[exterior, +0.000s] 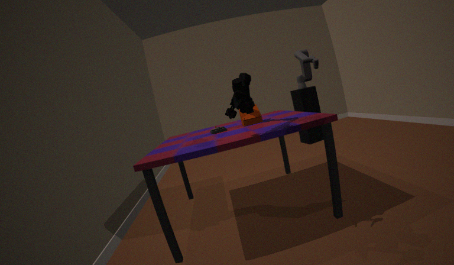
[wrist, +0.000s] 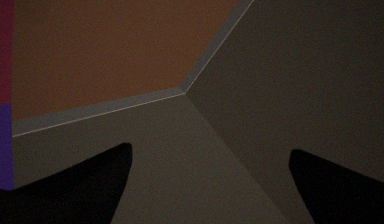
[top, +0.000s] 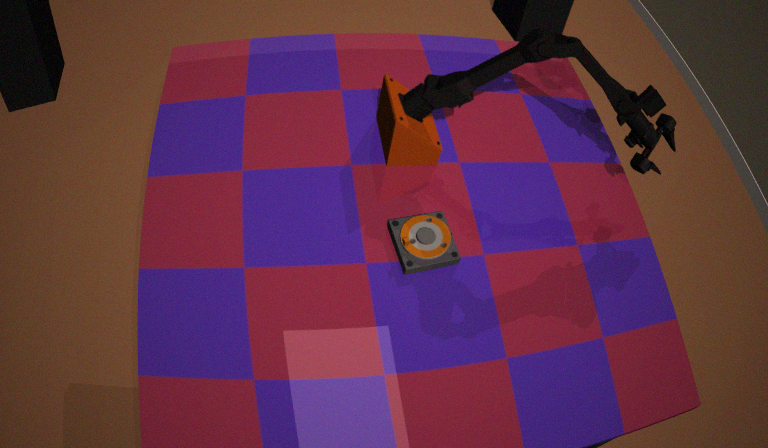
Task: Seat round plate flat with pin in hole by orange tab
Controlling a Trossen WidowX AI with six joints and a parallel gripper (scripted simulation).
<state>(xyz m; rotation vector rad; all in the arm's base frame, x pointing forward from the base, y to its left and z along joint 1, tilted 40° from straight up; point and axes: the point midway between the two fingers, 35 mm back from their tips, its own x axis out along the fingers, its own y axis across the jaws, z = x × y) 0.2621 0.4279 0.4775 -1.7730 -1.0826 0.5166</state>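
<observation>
My gripper tip is 730 mm to the left of the round plate, 120 mm above it and 10 mm short of it.
</observation>
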